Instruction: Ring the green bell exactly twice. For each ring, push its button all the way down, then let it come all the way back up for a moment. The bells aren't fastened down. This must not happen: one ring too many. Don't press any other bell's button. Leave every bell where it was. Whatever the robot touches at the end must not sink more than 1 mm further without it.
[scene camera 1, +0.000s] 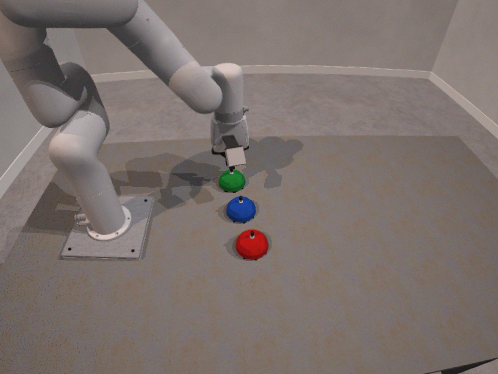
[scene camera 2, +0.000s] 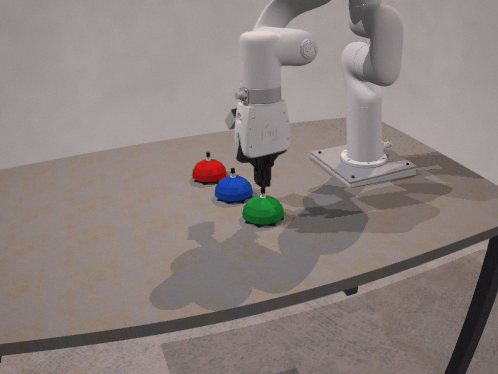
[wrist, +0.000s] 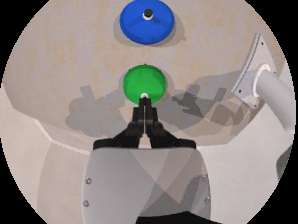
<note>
In view: my gripper (scene camera 2: 262, 185), a green bell (scene camera 2: 261, 211), a blue bell (scene camera 2: 233, 188) and a red bell (scene camera 1: 252, 244).
The green bell is seen too in the wrist view (wrist: 148, 80). The red bell also shows in scene camera 2 (scene camera 2: 207, 171). My gripper shows as well in the wrist view (wrist: 144, 106). The wrist view misses the red bell: it is out of frame.
</note>
